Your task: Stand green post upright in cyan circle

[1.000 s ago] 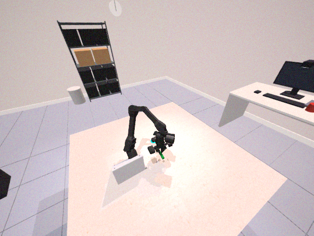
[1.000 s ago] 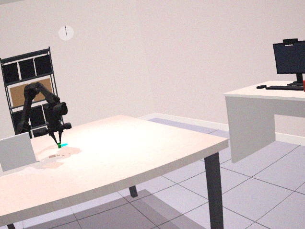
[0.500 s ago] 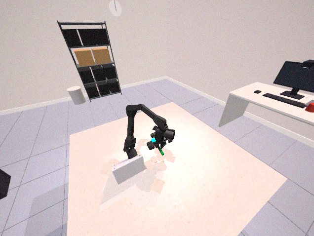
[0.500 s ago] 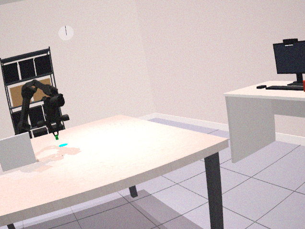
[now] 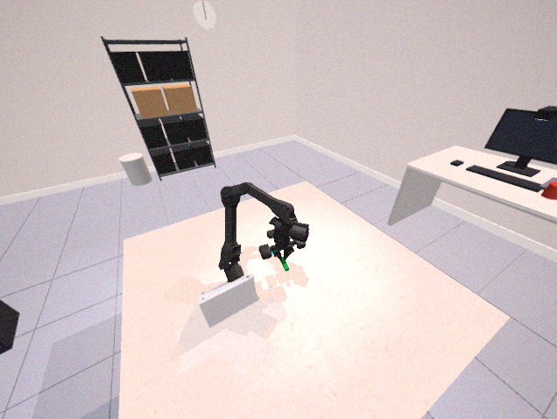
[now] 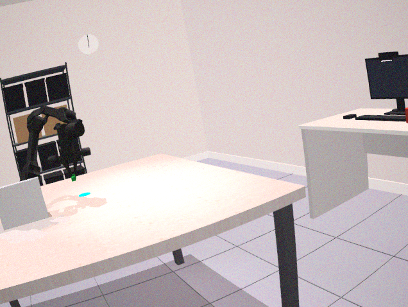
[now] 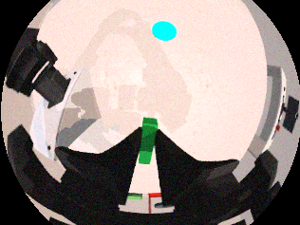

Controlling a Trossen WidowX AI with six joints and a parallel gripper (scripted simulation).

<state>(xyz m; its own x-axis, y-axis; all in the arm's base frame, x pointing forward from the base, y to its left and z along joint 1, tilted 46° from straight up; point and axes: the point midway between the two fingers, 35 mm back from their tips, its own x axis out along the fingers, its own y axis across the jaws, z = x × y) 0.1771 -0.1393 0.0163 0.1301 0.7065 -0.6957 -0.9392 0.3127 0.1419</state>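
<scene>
Right now the green post is 2 cm to the right of my gripper tip and 1 cm behind it. The rest, counted from my gripper tip: cyan circle: 17 cm to the left, 13 cm below, 7 cm ahead.
</scene>
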